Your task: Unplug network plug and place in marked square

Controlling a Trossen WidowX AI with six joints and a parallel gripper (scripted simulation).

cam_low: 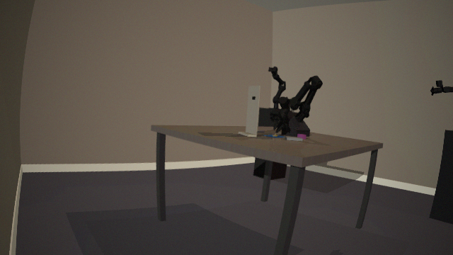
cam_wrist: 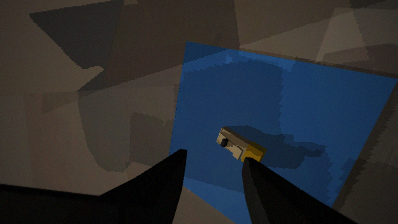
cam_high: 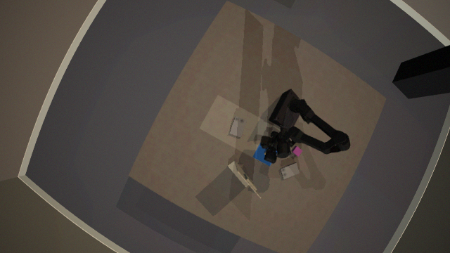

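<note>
The network plug lies 3 cm below my gripper tip. The rest, counted from my gripper tip: upright white panel: 17 cm ahead, 11 cm above, 4 cm to the right; then blue marked square: 3 cm below.
</note>
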